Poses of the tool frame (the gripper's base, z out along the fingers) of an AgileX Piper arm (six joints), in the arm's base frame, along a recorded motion.
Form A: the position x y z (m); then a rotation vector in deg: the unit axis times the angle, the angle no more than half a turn.
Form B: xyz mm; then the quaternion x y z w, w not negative. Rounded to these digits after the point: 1 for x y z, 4 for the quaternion.
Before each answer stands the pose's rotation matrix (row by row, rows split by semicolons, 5 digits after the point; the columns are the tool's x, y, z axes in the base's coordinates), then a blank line. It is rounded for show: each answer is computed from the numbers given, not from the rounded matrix.
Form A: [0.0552, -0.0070, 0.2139, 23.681, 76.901, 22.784]
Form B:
0.18227 -0.03927 0.98246; 0.50225 0.86273 -0.05870; -0.84529 0.50415 0.17697

[55.2, -7.0, 213.9, 0.1888, 0.6131, 0.1816, 0.7453]
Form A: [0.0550, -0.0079, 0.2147, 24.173, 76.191, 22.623]
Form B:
0.19506 -0.03565 0.98014; 0.50503 0.86032 -0.06922; -0.84077 0.50850 0.18581

[55.0, -7.9, 214.7, 0.1930, 0.6082, 0.1806, 0.7485]
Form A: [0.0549, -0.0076, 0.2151, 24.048, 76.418, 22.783]
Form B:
0.19048 -0.03771 0.98097; 0.50562 0.86030 -0.06510; -0.84147 0.50840 0.18294

[54.9, -7.6, 215.1, 0.1919, 0.6097, 0.1818, 0.7473]
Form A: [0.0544, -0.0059, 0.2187, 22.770, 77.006, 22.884]
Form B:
0.17917 -0.04928 0.98258; 0.49532 0.86745 -0.04681; -0.85003 0.49508 0.17983

[54.4, -5.9, 218.7, 0.1816, 0.6141, 0.1825, 0.7461]
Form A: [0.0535, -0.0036, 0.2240, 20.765, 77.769, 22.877]
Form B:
0.16486 -0.06649 0.98407; 0.47695 0.87869 -0.02053; -0.86333 0.47274 0.17657

[53.5, -3.6, 224.0, 0.1655, 0.6199, 0.1824, 0.7450]
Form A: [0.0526, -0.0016, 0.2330, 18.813, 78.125, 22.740]
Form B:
0.15798 -0.08362 0.98390; 0.45747 0.88922 0.00212; -0.87508 0.44977 0.17873

[52.6, -1.6, 233.0, 0.1500, 0.6230, 0.1813, 0.7460]
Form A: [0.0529, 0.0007, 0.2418, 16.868, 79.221, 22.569]
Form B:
0.13919 -0.09746 0.98546; 0.43651 0.89928 0.02728; -0.88887 0.42637 0.16772

[52.9, 0.7, 241.8, 0.1343, 0.6309, 0.1797, 0.7427]
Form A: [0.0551, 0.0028, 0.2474, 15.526, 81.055, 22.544]
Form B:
0.10793 -0.10411 0.98869; 0.42132 0.90557 0.04937; -0.90047 0.41123 0.14160

[55.1, 2.8, 247.4, 0.1232, 0.6434, 0.1790, 0.7340]
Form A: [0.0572, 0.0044, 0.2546, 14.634, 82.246, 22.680]
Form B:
0.08684 -0.11054 0.99007; 0.41253 0.90860 0.06526; -0.90679 0.40277 0.12450

[57.2, 4.4, 254.6, 0.1159, 0.6514, 0.1796, 0.7280]
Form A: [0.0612, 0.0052, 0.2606, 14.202, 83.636, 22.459]
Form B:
0.06432 -0.10753 0.99212; 0.40393 0.91190 0.07265; -0.91253 0.39607 0.10209

[61.2, 5.2, 260.6, 0.1122, 0.6606, 0.1774, 0.7208]
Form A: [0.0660, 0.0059, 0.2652, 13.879, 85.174, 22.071]
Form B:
0.04003 -0.10116 0.99406; 0.39433 0.91571 0.07731; -0.91810 0.38890 0.07655

[66.0, 5.9, 265.2, 0.1093, 0.6707, 0.1738, 0.7128]
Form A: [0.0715, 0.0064, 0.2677, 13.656, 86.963, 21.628]
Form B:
0.01167 -0.09242 0.99565; 0.38474 0.91948 0.08084; -0.92295 0.38213 0.04628

[71.5, 6.4, 267.7, 0.1071, 0.6822, 0.1697, 0.7031]
